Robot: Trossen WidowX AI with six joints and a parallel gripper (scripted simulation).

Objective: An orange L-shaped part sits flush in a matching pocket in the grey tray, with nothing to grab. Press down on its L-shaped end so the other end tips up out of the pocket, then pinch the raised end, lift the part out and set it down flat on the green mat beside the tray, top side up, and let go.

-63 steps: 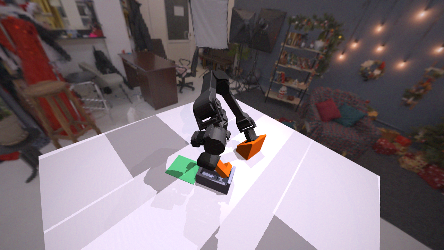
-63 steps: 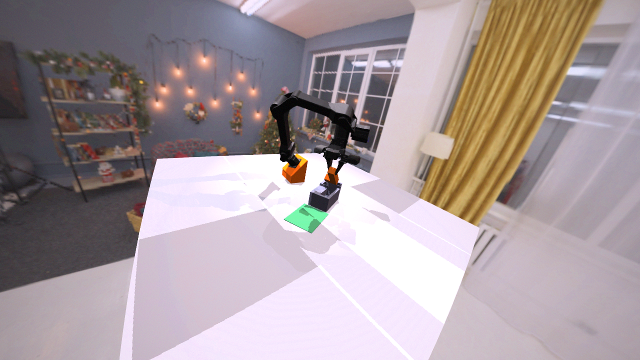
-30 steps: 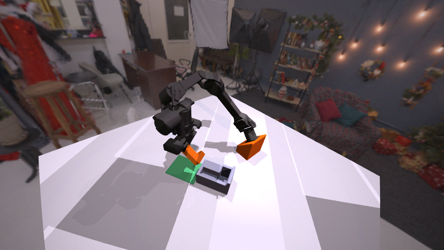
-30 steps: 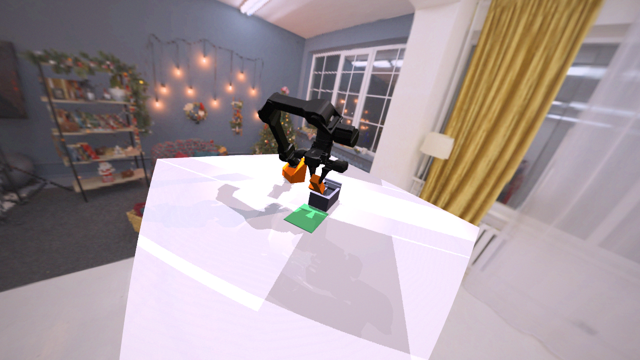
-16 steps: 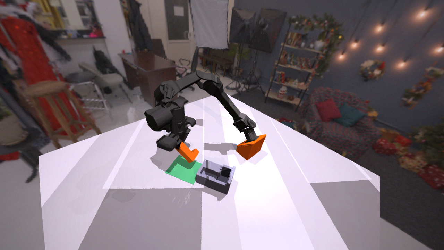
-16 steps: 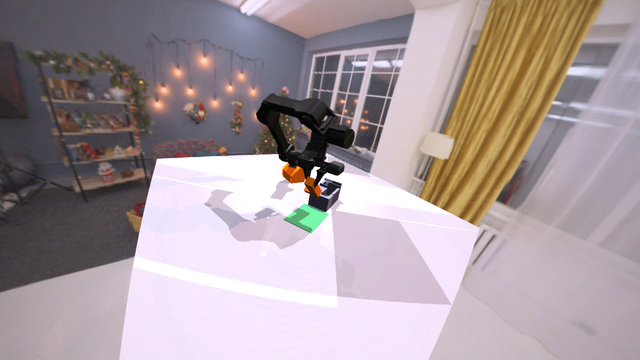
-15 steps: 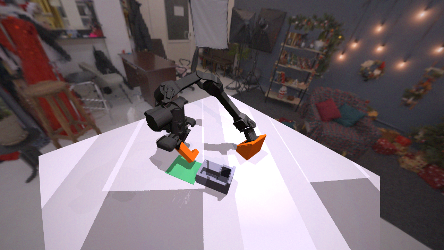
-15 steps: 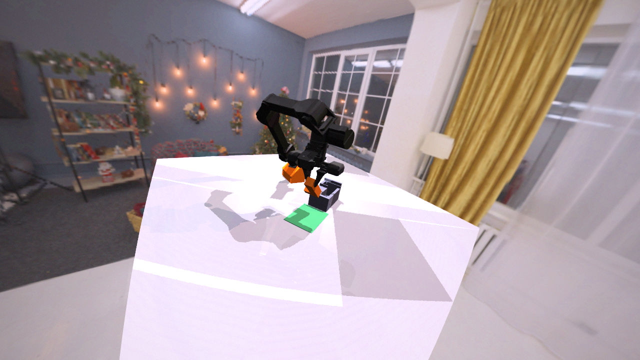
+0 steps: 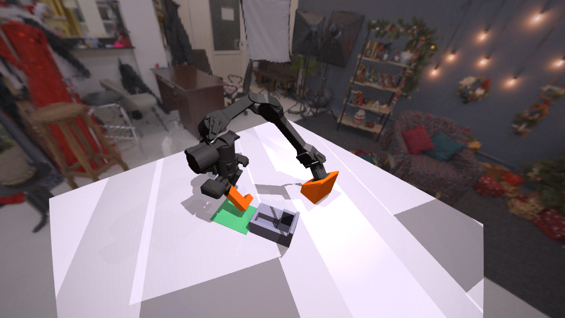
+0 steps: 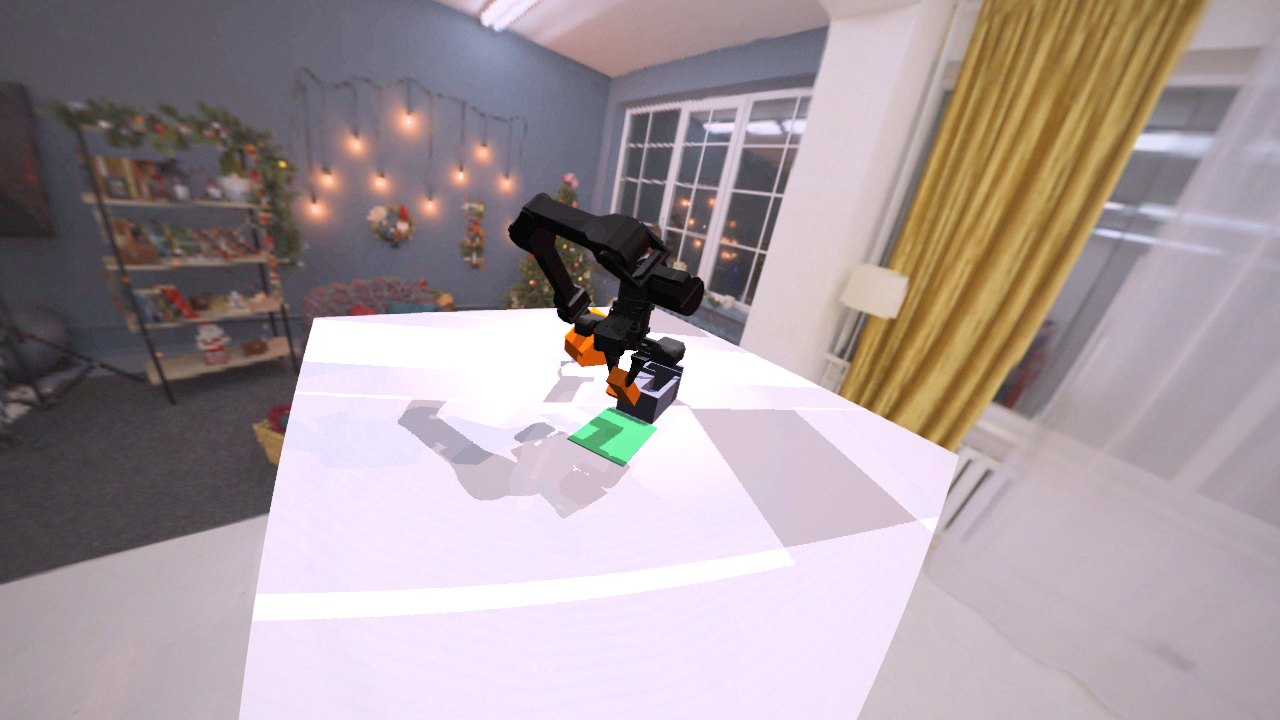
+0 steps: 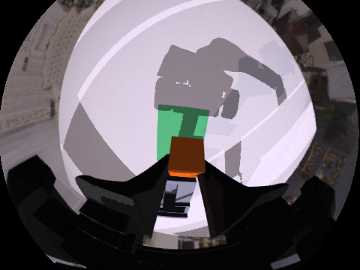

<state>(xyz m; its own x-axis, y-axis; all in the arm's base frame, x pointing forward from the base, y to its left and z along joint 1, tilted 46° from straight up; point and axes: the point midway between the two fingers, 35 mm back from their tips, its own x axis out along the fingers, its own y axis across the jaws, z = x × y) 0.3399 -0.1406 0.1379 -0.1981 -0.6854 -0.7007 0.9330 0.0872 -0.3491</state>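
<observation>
The green mat lies 14 cm below my gripper tip, 2 cm to the left of it and 1 cm behind it. Round my gripper tip: orange L-shaped part (3 cm to the left, 3 cm below, 2 cm behind).
</observation>
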